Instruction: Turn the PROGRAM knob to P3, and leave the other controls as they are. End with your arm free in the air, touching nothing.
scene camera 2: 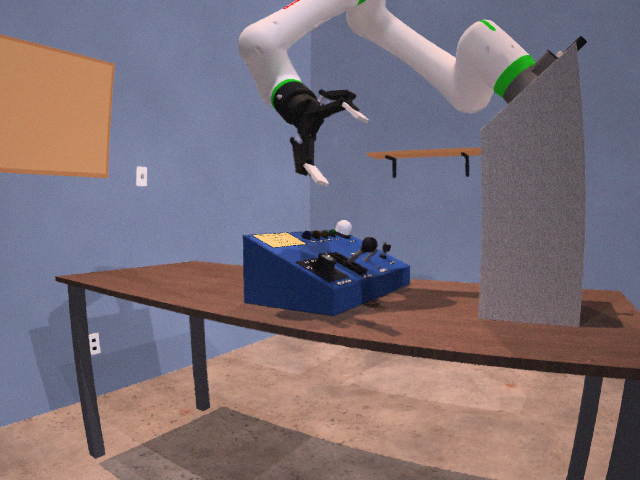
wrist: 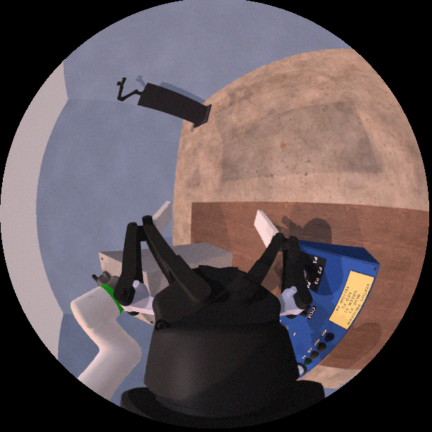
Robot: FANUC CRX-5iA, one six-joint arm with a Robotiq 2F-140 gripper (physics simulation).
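Places are measured from the arm's base along level axes (x ahead, y left, z up), in millimetres.
Pixels of known places: gripper, between the fingertips: point(scene camera 2: 342, 151); arm's base, origin of its link: point(scene camera 2: 537, 99).
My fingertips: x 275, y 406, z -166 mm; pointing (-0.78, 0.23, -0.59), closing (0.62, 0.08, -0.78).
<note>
Ahead of a thing's pixels: the offset from my fingertips to its middle. "*": to the spot under its first point.
The blue console {260 mm ahead, 285 mm right, 254 mm down} point(scene camera 2: 289, 289) point(wrist: 340, 272) stands on the table. Its black PROGRAM knob {155 mm ahead, 123 mm right, 229 mm down} point(scene camera 2: 326, 262) sits on a dark plate at the near end of the sloped face. In the wrist view the dial plate point(wrist: 321, 261) shows the marks P1, P2 and P3, with P4 partly covered; the right finger's linkage hides most of the knob. I cannot tell which mark the knob points to. My gripper point(scene camera 2: 342, 150) point(wrist: 214, 213) is open and empty, in the air above the console, with its pale fingertips wide apart and touching nothing.
A black ball-topped lever point(scene camera 2: 369, 244), a small toggle point(scene camera 2: 386, 248), a white dome {* 364 mm ahead, 433 mm right, 157 mm down} point(scene camera 2: 343, 227) and a yellow note {* 317 mm ahead, 121 mm right, 182 mm down} point(scene camera 2: 279, 239) point(wrist: 354, 299) are on the console. A grey pedestal point(scene camera 2: 532, 206) carries the arm at the right. A wall shelf point(scene camera 2: 423, 153) is behind.
</note>
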